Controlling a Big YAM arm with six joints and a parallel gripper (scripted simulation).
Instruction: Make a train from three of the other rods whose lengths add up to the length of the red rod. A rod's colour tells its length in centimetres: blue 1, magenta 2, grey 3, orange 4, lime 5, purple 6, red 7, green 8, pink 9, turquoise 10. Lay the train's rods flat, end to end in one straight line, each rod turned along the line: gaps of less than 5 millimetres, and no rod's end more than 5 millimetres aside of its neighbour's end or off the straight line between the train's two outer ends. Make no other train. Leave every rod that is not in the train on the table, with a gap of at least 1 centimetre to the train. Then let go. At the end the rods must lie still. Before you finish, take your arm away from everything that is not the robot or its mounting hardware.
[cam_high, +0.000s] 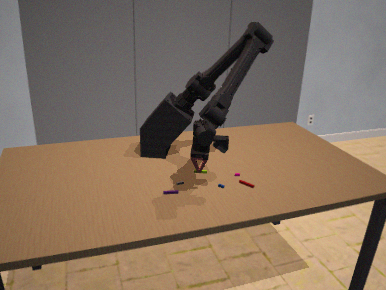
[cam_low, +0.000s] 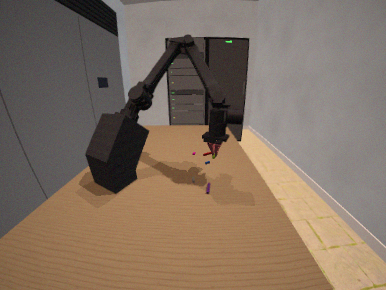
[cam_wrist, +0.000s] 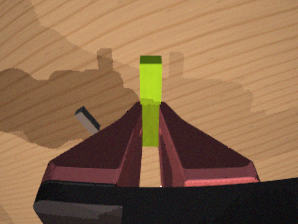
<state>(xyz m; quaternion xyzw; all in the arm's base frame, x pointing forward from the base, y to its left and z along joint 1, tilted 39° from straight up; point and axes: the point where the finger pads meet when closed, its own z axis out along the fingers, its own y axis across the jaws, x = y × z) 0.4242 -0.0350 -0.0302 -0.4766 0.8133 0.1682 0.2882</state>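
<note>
The red rod lies 220 mm to the left of my hand, 100 mm below it and 10 mm behind it. The rest, counted from my hand: grey rod: 100 mm below, 90 mm behind, 50 mm to the right; then purple rod: 100 mm to the right, 100 mm below, 30 mm behind; then lime rod: 10 mm to the left, 10 mm below.
</note>
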